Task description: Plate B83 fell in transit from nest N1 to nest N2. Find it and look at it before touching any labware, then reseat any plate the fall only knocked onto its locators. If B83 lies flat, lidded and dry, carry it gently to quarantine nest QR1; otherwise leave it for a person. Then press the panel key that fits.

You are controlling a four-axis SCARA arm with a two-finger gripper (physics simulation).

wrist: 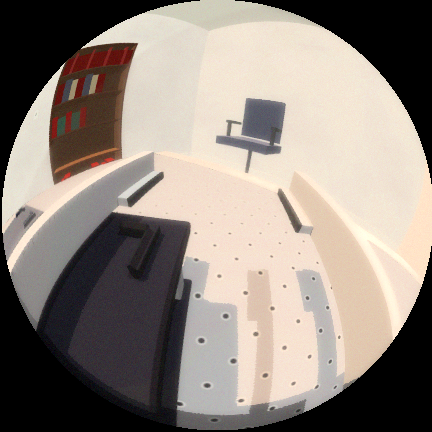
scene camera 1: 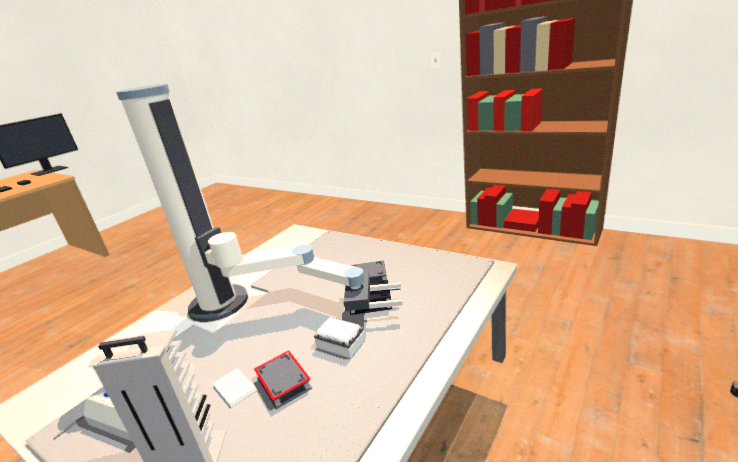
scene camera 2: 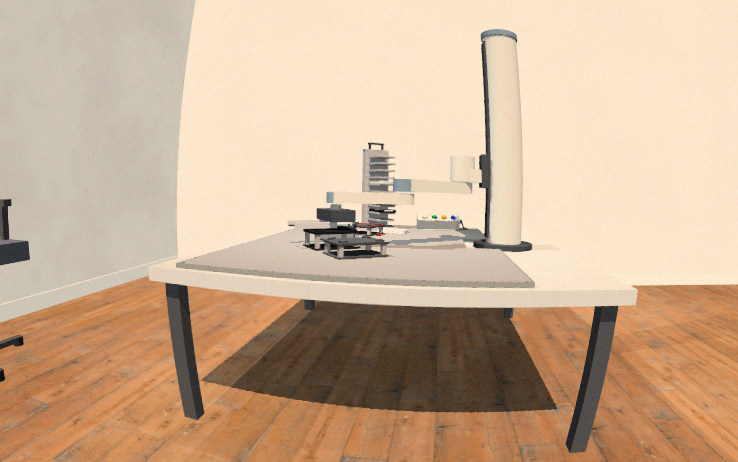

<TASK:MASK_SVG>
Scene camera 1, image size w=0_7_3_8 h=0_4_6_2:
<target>my gripper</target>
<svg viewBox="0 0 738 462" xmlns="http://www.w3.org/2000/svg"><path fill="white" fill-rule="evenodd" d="M345 285L343 300L345 311L403 306L402 299L369 303L370 291L401 290L401 283L370 286L369 272L363 273L365 281L362 285L357 287Z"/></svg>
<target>white lid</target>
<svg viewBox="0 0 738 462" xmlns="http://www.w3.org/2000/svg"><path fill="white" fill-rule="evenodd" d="M238 368L213 382L213 385L230 406L256 389Z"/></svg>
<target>white plate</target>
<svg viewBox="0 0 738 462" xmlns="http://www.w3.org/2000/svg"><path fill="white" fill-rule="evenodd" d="M316 335L319 334L321 337L341 343L344 341L345 344L348 344L349 340L352 339L361 327L357 324L329 318L316 331Z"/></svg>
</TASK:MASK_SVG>
